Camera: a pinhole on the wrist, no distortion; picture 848 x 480 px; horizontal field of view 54.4 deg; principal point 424.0 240.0 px. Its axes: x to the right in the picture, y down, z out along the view. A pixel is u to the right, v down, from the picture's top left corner.
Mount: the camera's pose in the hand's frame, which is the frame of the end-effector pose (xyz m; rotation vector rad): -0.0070 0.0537 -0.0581 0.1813 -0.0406 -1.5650
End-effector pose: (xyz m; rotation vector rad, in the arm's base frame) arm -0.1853 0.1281 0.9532 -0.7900 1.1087 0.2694
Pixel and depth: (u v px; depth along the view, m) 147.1 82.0 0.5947
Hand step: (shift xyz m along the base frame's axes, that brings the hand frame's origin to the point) 0.1643 0.5418 0.2058
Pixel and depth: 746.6 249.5 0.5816
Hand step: 0.4355 0.1969 0.2732
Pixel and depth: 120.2 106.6 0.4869
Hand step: 0.1211 0.4543 0.1446
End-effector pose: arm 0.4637 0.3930 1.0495 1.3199 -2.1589 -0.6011
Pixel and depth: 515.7 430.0 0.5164
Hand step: -0.2799 -0.0120 -0.3737
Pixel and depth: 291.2 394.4 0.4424
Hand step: -0.3164 0.0625 -0.2454
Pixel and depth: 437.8 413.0 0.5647
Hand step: -0.3392 0.0182 -0.3877
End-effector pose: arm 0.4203 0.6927 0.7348 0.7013 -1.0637 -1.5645
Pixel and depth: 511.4 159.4 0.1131
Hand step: -0.0212 0.0452 0.0473
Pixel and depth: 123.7 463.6 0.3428
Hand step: -0.2070 0.0433 0.2657
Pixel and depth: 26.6 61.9 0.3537
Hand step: -0.1356 0.2023 0.2873
